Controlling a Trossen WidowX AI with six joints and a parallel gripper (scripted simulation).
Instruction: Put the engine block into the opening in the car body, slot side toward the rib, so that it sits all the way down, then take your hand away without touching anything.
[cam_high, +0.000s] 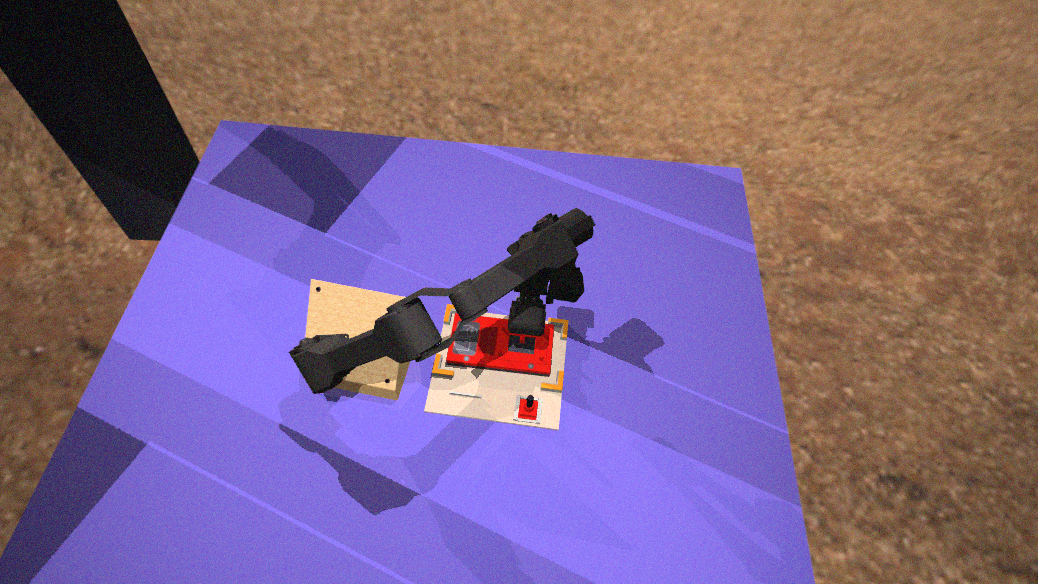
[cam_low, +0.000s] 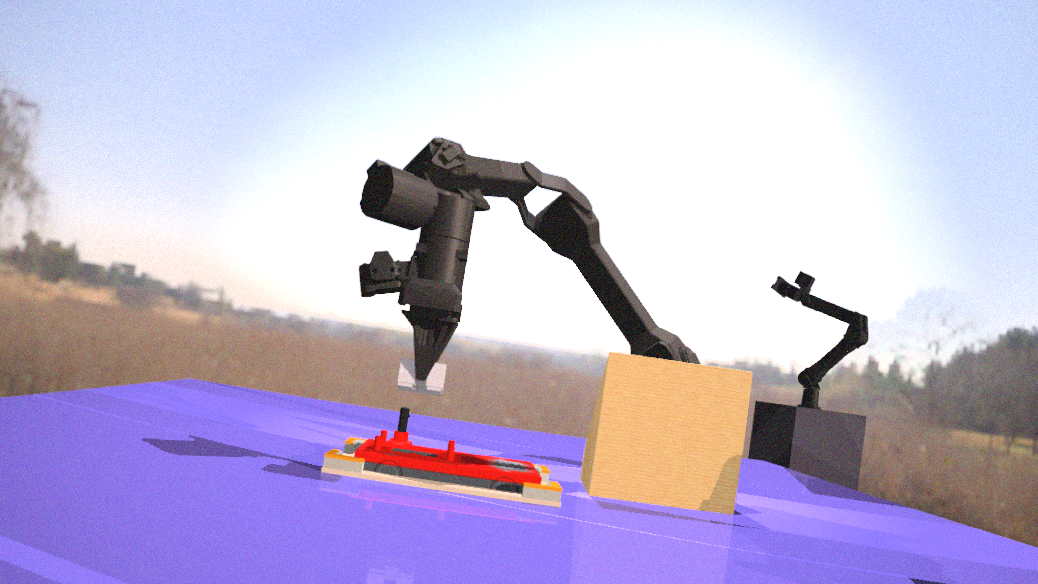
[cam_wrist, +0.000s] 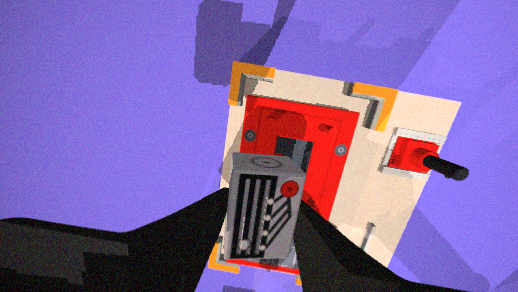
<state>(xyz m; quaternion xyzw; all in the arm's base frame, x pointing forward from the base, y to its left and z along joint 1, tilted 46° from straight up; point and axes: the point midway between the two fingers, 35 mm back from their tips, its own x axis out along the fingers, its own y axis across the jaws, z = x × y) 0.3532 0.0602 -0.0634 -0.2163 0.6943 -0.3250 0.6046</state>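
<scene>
Now: gripper tip 40 mm past the beige base plate, 50 mm to the left of it and 100 mm above it. Round my gripper tip: black peg 10 mm ahead, 150 mm to the right, 70 mm below; grey engine block 10 mm to the left.
</scene>
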